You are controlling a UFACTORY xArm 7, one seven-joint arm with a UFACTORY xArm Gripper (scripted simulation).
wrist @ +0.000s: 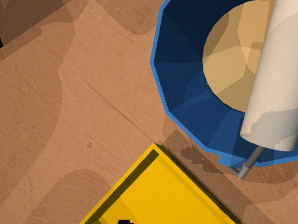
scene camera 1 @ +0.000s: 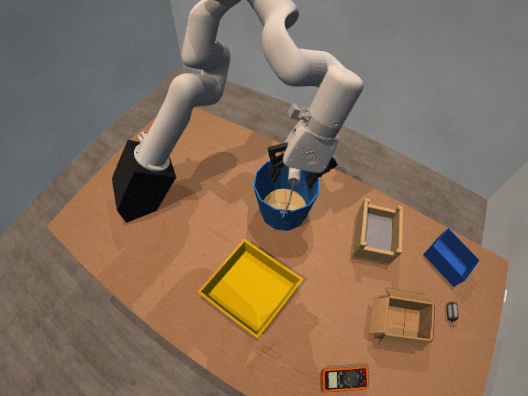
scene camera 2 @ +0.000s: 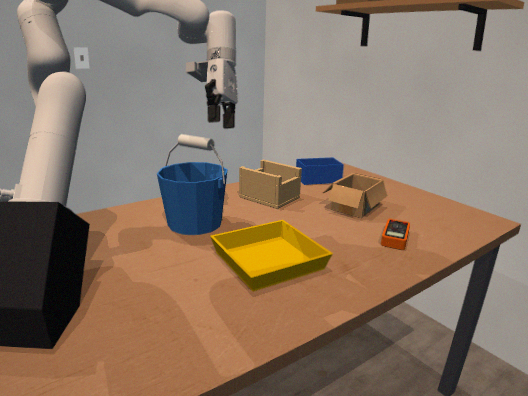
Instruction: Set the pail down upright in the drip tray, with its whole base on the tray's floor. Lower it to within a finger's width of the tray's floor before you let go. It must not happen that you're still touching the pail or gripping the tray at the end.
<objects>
A wooden crate shows in scene camera 1 and in scene camera 2; in the wrist view it is out of frame. The same spot on the wooden crate: (scene camera 2: 274,184) is (scene camera 1: 358,243).
</objects>
